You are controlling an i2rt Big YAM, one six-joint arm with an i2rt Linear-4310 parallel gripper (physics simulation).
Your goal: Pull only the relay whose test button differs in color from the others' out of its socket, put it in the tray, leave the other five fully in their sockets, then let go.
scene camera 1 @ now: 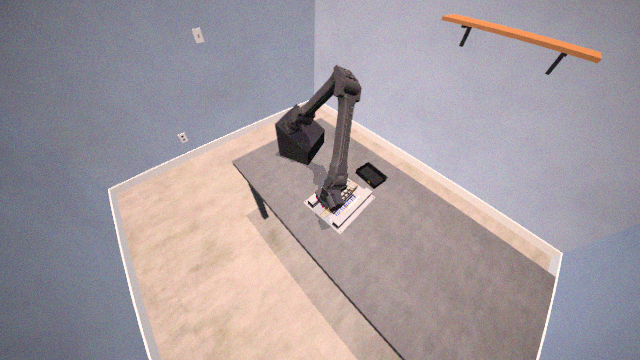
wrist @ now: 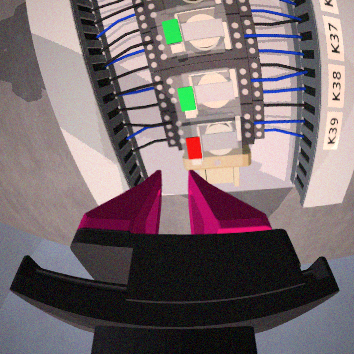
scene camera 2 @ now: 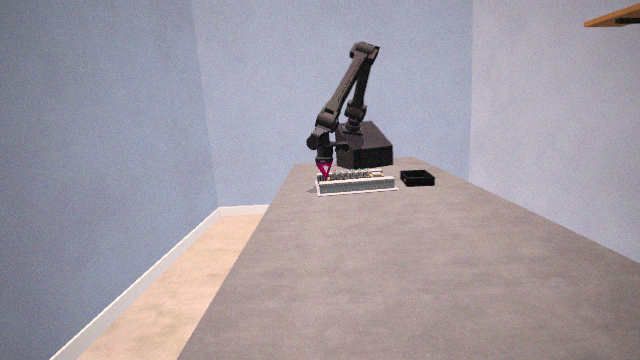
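Seen in the pictures: gripper, fingertip midpoint: point(scene camera 1: 322, 204) point(wrist: 174, 177) point(scene camera 2: 326, 176); arm's base at its link origin: point(scene camera 1: 292, 126) point(scene camera 2: 351, 130).
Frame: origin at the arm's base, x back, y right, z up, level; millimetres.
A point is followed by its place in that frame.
In the wrist view, the relay with a red test button point(wrist: 194, 148) {x -487, y 128, z -139 mm} sits at the near end of the row, labelled K39, and looks seated in its socket. Two relays with green buttons point(wrist: 187, 99) {x -487, y 105, z -140 mm} point(wrist: 171, 32) {x -484, y 77, z -140 mm} sit beyond it at K38 and K37. The other relays are out of the wrist view or too small to tell apart in the scene views. My gripper point(wrist: 174, 177) {x -468, y 164, z -169 mm} point(scene camera 2: 326, 177) {x -468, y 164, z -169 mm} is shut to a narrow gap with nothing between its magenta fingertips. In the wrist image they appear just below the red-button relay. The black tray point(scene camera 1: 365, 181) {x -500, y -170, z -210 mm} point(scene camera 2: 419, 183) {x -577, y -213, z -198 mm} stands beside the panel.
The white panel point(scene camera 1: 340, 230) {x -623, y 183, z -207 mm} carries a wiring duct point(scene camera 2: 357, 186) {x -600, y 42, z -188 mm} along each side of the relay row, with blue and black wires. A beige end bracket point(wrist: 217, 160) adjoins the red-button relay. The arm's black base point(scene camera 1: 300, 142) {x -99, y 15, z -55 mm} point(scene camera 2: 372, 157) {x -116, y -100, z -150 mm} stands behind the panel. An orange shelf point(scene camera 1: 520, 36) is on the wall.
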